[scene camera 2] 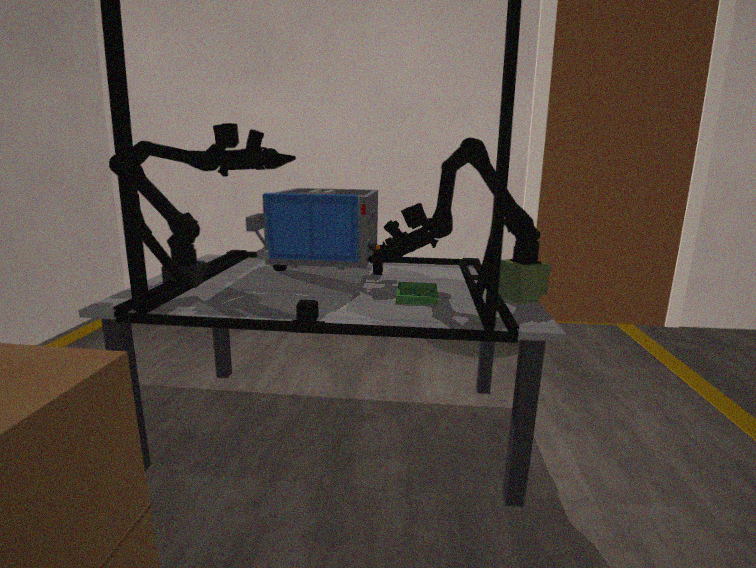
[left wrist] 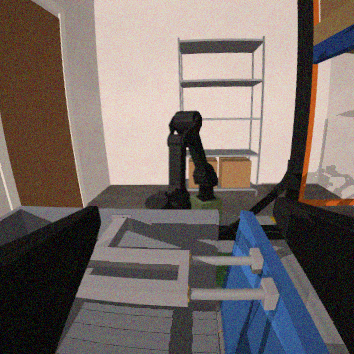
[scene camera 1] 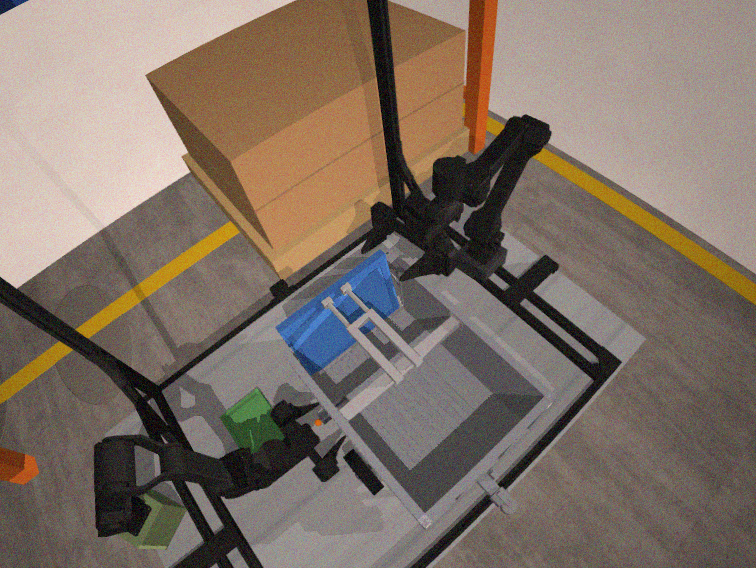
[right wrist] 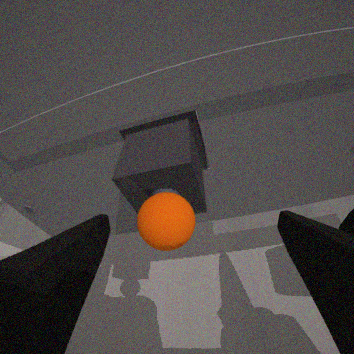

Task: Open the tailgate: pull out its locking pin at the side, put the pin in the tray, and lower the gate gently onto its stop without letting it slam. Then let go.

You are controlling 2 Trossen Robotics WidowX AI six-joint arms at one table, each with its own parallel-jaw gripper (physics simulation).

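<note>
The blue tailgate (scene camera 1: 374,282) (scene camera 2: 311,225) (left wrist: 296,290) stands upright, closing the end of the grey truck bed. The locking pin's orange knob (scene camera 1: 318,422) (scene camera 2: 377,247) (right wrist: 166,221) sits at a dark block on the bed's side; its shaft is mostly hidden. My right gripper (scene camera 1: 330,421) (scene camera 2: 374,256) (right wrist: 194,221) is open, its fingers to either side of the knob in the right wrist view, not closed on it. The green tray (scene camera 1: 253,421) (scene camera 2: 417,294) lies on the table beside the right gripper. My left gripper (scene camera 1: 383,264) (scene camera 2: 293,158) is open and empty, above the tailgate's end.
Pale twin arms (scene camera 1: 378,342) (left wrist: 225,294) reach across the bed to the tailgate. A black frame (scene camera 2: 391,331) borders the table, with tall posts at its corners. Large cardboard boxes (scene camera 1: 317,134) stand beyond the table. A pale green block (scene camera 1: 157,519) (scene camera 2: 524,280) is at the right arm's base.
</note>
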